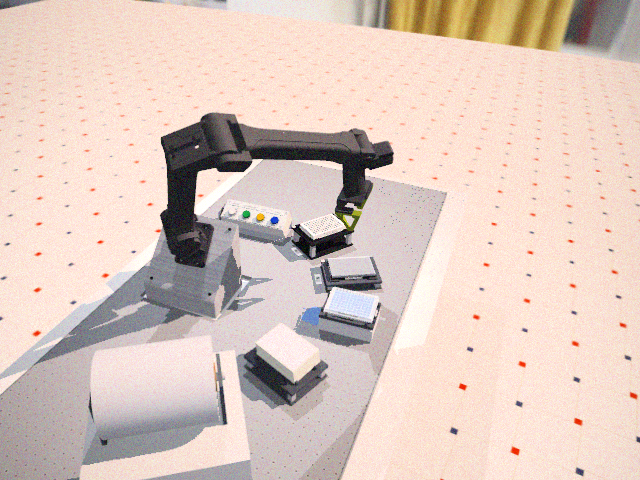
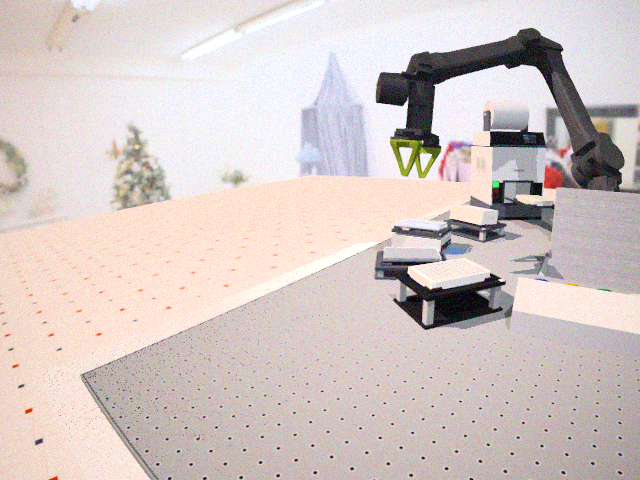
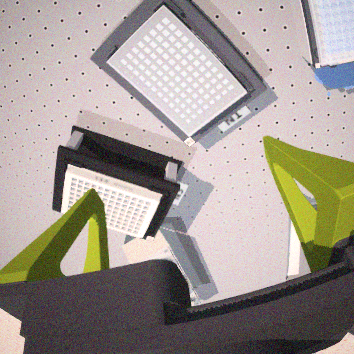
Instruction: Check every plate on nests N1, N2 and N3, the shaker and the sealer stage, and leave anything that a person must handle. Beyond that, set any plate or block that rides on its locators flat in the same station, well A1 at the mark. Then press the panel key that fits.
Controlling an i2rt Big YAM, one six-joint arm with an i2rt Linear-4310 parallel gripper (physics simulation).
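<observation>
My gripper (image 1: 352, 226) (image 2: 415, 176) (image 3: 178, 171) is open and empty, above the near stations. A white plate (image 1: 323, 225) (image 2: 449, 273) (image 3: 112, 202) sits on a raised black nest (image 1: 313, 249) (image 2: 428, 294) (image 3: 167, 187). A pale plate (image 1: 351, 267) (image 2: 412, 254) (image 3: 180, 70) sits in the grey nest marked N1 and looks tilted, with a dark gap along one long side. A blue-welled plate (image 1: 351, 304) (image 2: 421, 225) (image 3: 337, 30) lies on a white block-like station. A cream block (image 1: 287, 351) (image 2: 473, 214) sits on a dark nest. The sealer stage holds a pale plate (image 2: 535, 198).
The key panel (image 1: 253, 227) (image 2: 573, 304) has white, green, yellow and blue keys and stands beside the raised black nest. The sealer (image 1: 155, 392) (image 2: 509, 170), a white machine with a large roll, stands at the far end. The arm's metal base (image 1: 201, 279) (image 2: 594, 237) is beside the stations.
</observation>
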